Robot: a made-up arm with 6 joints. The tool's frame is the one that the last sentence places. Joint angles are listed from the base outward.
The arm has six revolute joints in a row. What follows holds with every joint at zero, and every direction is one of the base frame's.
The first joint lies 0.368 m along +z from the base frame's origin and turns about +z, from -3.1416 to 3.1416 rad.
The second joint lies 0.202 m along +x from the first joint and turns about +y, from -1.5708 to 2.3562 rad.
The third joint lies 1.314 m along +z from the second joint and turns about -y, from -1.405 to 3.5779 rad.
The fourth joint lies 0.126 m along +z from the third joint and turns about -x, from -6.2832 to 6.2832 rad.
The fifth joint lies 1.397 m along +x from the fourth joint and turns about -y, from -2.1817 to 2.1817 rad.
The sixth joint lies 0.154 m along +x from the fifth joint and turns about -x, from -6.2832 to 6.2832 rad.
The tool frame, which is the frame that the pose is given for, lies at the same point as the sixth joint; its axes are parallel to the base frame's.
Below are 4 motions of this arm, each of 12 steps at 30 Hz.
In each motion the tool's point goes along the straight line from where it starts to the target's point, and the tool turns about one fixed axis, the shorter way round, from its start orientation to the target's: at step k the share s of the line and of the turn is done. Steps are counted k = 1, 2, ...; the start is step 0. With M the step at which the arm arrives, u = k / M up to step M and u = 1 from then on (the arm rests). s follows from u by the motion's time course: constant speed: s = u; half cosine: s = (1 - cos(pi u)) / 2; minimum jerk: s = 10 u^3 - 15 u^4 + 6 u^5.
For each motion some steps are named. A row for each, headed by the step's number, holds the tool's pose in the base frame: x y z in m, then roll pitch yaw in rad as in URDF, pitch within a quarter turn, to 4 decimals.
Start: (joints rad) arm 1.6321 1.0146 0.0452 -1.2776 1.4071 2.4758
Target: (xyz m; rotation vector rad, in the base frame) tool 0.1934 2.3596 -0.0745 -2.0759 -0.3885 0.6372
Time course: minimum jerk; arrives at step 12
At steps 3, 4, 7, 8, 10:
3: 0.0259 2.2769 -0.0209 -1.9229 0.0052 0.4129
4: 0.0458 2.2867 -0.0273 -1.9425 0.0385 0.4308
7: 0.1286 2.3276 -0.0538 -2.0186 0.1810 0.4989
8: 0.1542 2.3402 -0.0620 -2.0405 0.2259 0.5180
10: 0.1868 2.3563 -0.0724 -2.0675 0.2838 0.5412

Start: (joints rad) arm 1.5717 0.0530 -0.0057 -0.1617 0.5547 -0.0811
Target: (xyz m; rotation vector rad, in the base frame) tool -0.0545 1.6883 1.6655 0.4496 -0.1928 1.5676
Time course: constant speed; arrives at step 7
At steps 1, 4, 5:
1: 0.0020 1.7917 1.7775 0.2496 -0.4773 1.4885
4: -0.0262 1.7400 1.7215 0.2075 -0.4435 1.5258
5: -0.0357 1.7228 1.7028 0.1940 -0.4319 1.5378

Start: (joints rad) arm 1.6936 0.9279 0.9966 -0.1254 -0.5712 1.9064
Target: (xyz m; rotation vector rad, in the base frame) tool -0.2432 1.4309 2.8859 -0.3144 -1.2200 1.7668
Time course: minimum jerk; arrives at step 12
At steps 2, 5, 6, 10, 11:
2: -0.3463 2.7046 1.3600 -1.7299 0.4761 1.7962
5: -0.3130 2.2937 1.8522 -1.4704 0.2596 1.9764
6: -0.2966 2.0912 2.0949 -1.3625 0.1397 2.0399
10: -0.2470 1.4778 2.8297 -1.0768 -0.2525 2.1529
11: -0.2437 1.4376 2.8779 -1.0589 -0.2791 2.1565

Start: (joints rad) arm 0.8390 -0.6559 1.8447 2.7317 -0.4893 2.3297
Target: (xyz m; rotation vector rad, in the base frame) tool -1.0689 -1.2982 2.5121 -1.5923 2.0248 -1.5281
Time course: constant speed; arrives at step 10
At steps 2, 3, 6, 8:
2: -1.2353 -1.4315 2.2399 -2.0221 -0.2384 -2.1051
3: -1.2145 -1.4149 2.2739 -2.0340 -0.2658 -2.1017
6: -1.1521 -1.3649 2.3760 -2.0708 -0.3479 -2.0892
8: -1.1105 -1.3315 2.4440 -2.0967 -0.4024 -2.0788

